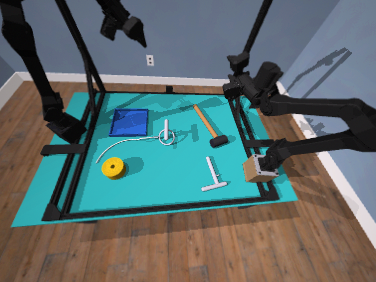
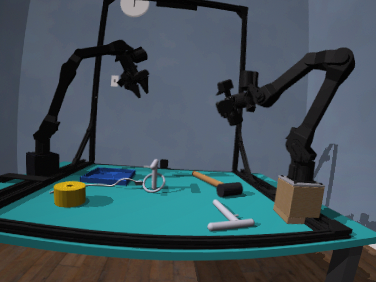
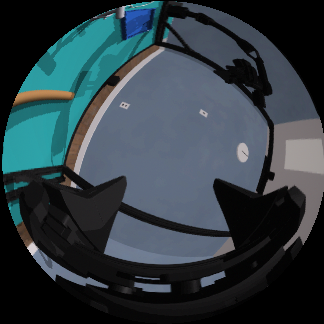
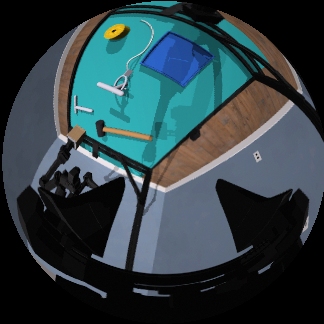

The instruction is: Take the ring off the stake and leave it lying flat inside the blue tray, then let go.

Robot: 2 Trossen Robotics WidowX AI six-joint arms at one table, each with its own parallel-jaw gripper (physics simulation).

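Seen in the pictures: left gripper, fingertip midpoint: [image 1: 228, 66] [image 3: 171, 182]; right gripper, fingertip midpoint: [image 1: 140, 43] [image 2: 143, 95] [image 3: 218, 68] [image 4: 172, 183]; left arm's base, link origin: [image 1: 265, 164] [image 2: 300, 180] [image 4: 70, 142]; right arm's base, link origin: [image 1: 62, 122] [image 2: 42, 153].
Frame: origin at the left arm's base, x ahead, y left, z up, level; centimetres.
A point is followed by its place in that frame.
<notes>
A thin white ring [image 1: 168, 144] {y -12.7, x 45.8, z -10.6 cm} [image 2: 154, 192] {y -12.6, x 46.0, z -11.4 cm} with a white cord running off to the left encircles the white stake [image 1: 166, 128] {y -15.9, x 47.1, z -0.6 cm} [image 2: 154, 176] {y -16.6, x 47.1, z -6.4 cm} [image 4: 111, 89] {y -17.4, x 47.6, z -0.6 cm}, which stands on the teal mat. The ring is tilted, low around the stake. The blue tray [image 1: 129, 122] {y -25.6, x 69.8, z -11.1 cm} [image 2: 107, 176] {y -25.3, x 70.5, z -11.1 cm} [image 3: 138, 23] [image 4: 177, 59] {y -27.1, x 68.3, z -11.1 cm} lies behind and left of the stake and holds no ring. My left gripper [image 3: 171, 182] {y -32.4, x 22.6, z 24.7 cm} is open and empty, high over the right rear side of the table. My right gripper [image 2: 143, 94] {y -36.5, x 59.2, z 27.1 cm} [image 4: 172, 183] {y -36.5, x 59.2, z 27.1 cm} is open and empty, raised high, well above the tray and stake.
A mallet [image 1: 205, 122] {y -29.1, x 25.2, z -8.9 cm} [image 2: 210, 181] {y -26.8, x 24.5, z -9.4 cm} [image 4: 127, 133] {y -32.4, x 26.6, z -8.7 cm} lies right of the stake. A white T-shaped piece [image 1: 212, 170] {y 0.7, x 22.4, z -9.9 cm} [image 2: 231, 224] {y 9.2, x 22.2, z -10.2 cm} lies at the front right. A yellow spool [image 1: 113, 172] {y 6.1, x 67.9, z -6.7 cm} [image 2: 69, 196] {y 7.1, x 66.6, z -8.5 cm} stands at the front left. A wooden block [image 2: 300, 200] {y 5.0, x 2.2, z -4.6 cm} and a black frame border the table.
</notes>
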